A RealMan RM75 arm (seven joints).
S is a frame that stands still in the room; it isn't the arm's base.
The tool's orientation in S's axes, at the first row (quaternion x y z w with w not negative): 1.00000 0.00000 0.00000 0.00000
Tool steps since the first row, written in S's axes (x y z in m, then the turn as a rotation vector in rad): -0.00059 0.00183 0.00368 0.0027 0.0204 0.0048; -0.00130 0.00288 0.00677 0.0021 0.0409 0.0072; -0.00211 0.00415 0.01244 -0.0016 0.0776 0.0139; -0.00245 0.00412 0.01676 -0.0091 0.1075 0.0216; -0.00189 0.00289 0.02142 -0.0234 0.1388 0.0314; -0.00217 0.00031 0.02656 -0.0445 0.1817 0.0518; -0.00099 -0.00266 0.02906 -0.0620 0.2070 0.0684; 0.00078 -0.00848 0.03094 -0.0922 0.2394 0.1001; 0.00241 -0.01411 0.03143 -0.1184 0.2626 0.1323
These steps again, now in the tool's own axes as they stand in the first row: -0.00059 -0.00183 -0.00368 0.0027 -0.0204 -0.0048; -0.00130 -0.00288 -0.00677 0.0021 -0.0409 -0.0072; -0.00211 -0.00415 -0.01244 -0.0016 -0.0776 -0.0139; -0.00245 -0.00412 -0.01676 -0.0091 -0.1075 -0.0216; -0.00189 -0.00289 -0.02142 -0.0234 -0.1388 -0.0314; -0.00217 -0.00031 -0.02656 -0.0445 -0.1817 -0.0518; -0.00099 0.00266 -0.02906 -0.0620 -0.2070 -0.0684; 0.00078 0.00848 -0.03094 -0.0922 -0.2394 -0.1001; 0.00241 0.01411 -0.03143 -0.1184 -0.2626 -0.1323
